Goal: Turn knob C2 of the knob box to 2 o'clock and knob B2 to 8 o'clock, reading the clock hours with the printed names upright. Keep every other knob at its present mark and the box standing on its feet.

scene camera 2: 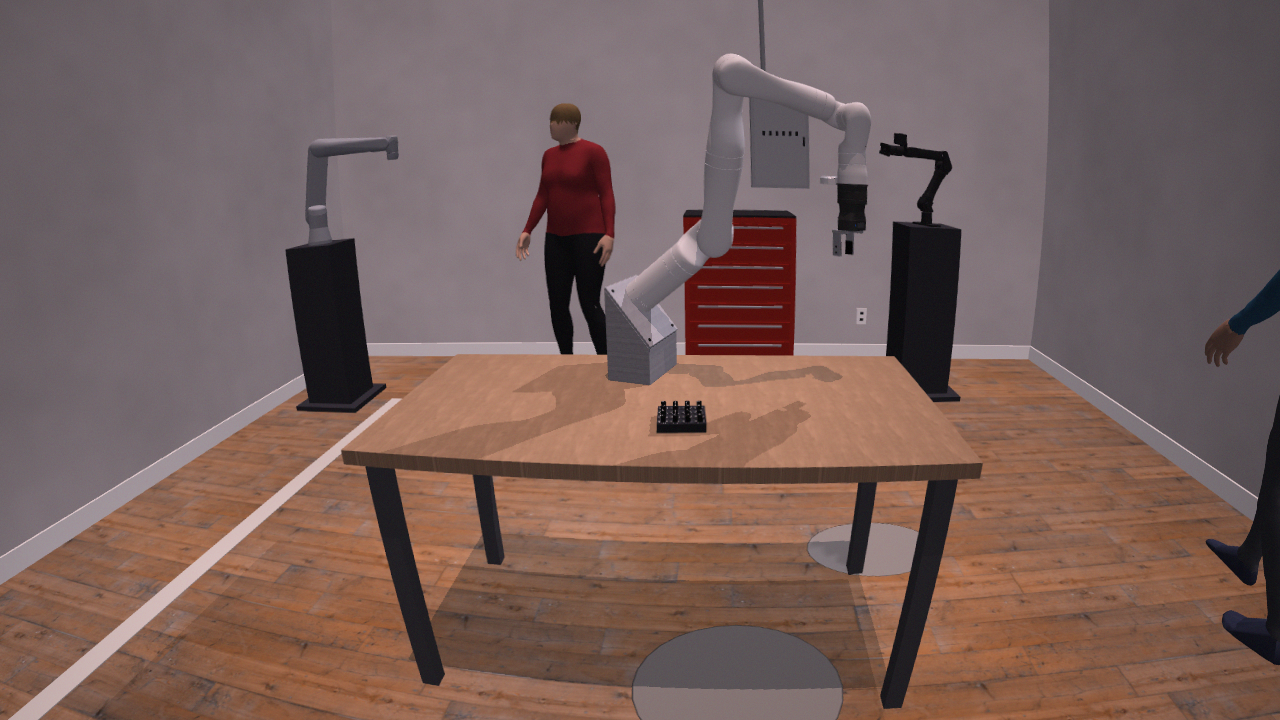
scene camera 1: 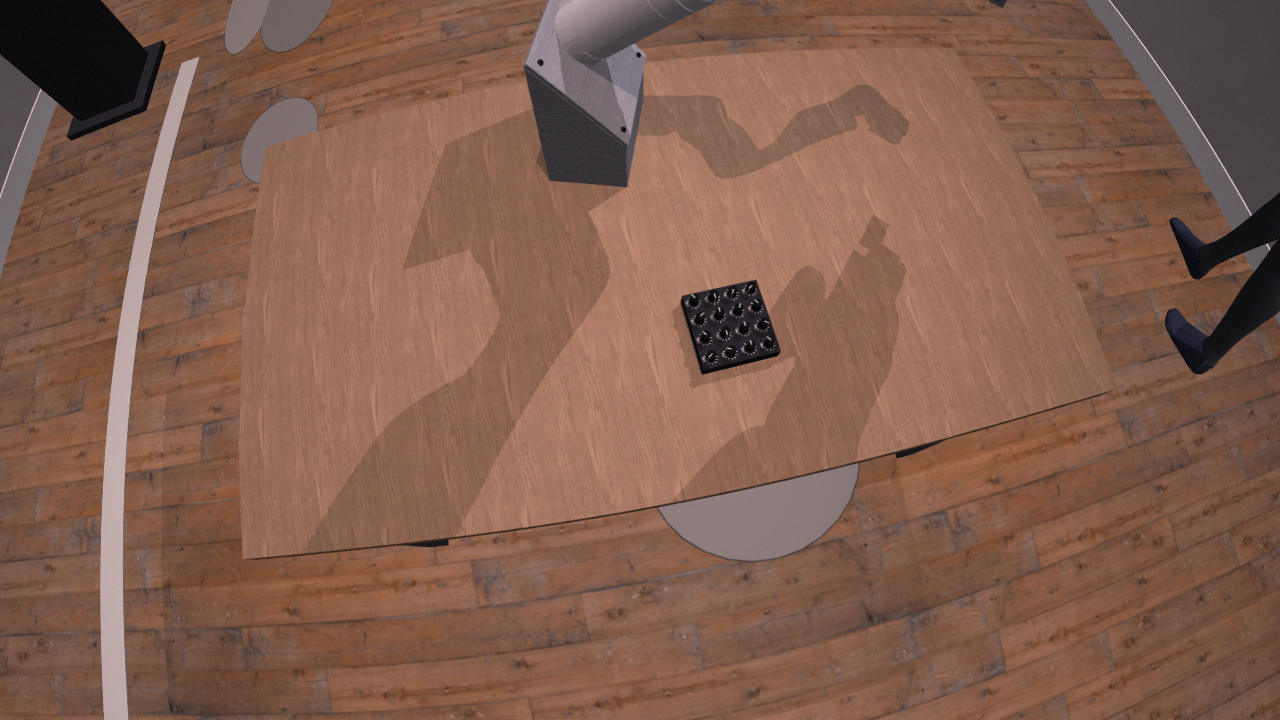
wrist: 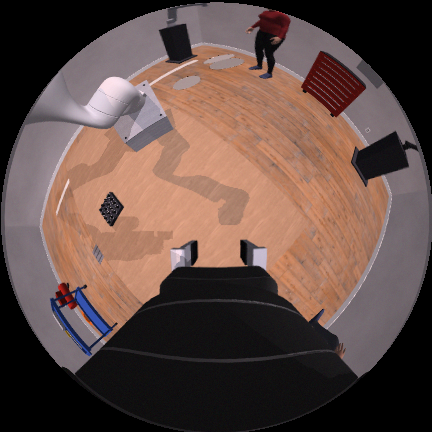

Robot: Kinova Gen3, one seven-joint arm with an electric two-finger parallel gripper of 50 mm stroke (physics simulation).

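Where they show: gripper, fingertip midpoint: (scene camera 2: 843,255) (wrist: 218,248); arm's base at its link origin: (scene camera 2: 638,297) (scene camera 1: 579,36).
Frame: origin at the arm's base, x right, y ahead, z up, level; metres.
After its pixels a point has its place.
Note:
The black knob box (scene camera 1: 730,325) @(y 0.392, x -0.119, z -0.182 m) (scene camera 2: 681,419) @(y 0.417, x -0.121, z -0.182 m) (wrist: 111,209) @(y 0.381, x -0.139, z -0.181 m) stands flat on the table, with its knobs facing up in a four-by-four grid. It sits slightly turned, in front of and to the right of the arm's base in scene camera 1. The printed names and the knob marks are too small to read, so C2 and B2 cannot be told apart from the others. My gripper (scene camera 2: 843,243) @(y 0.133, x -0.530, z 0.138 m) (wrist: 218,248) @(y 0.133, x -0.530, z 0.138 m) is open and empty. It points down high above the table, to the right of the box in scene camera 2, well apart from it. It does not show in scene camera 1.
The wooden table (scene camera 1: 358,268) @(y 0.165, x 0.399, z -0.204 m) (scene camera 2: 501,456) @(y 0.570, x 0.242, z -0.204 m) (wrist: 200,160) @(y -0.007, x -0.305, z -0.204 m) carries the arm's grey base (scene camera 1: 586,134) @(y 0.114, x 0.016, z -0.083 m) (scene camera 2: 640,344) @(y 0.125, x -0.012, z -0.096 m) (wrist: 142,125) @(y 0.039, x -0.063, z -0.088 m) near its back edge. Shadows of the arm fall across the table. A red drawer cabinet (scene camera 2: 740,286) (wrist: 334,84) and a black pedestal (scene camera 2: 924,304) (wrist: 382,157) stand behind the table.

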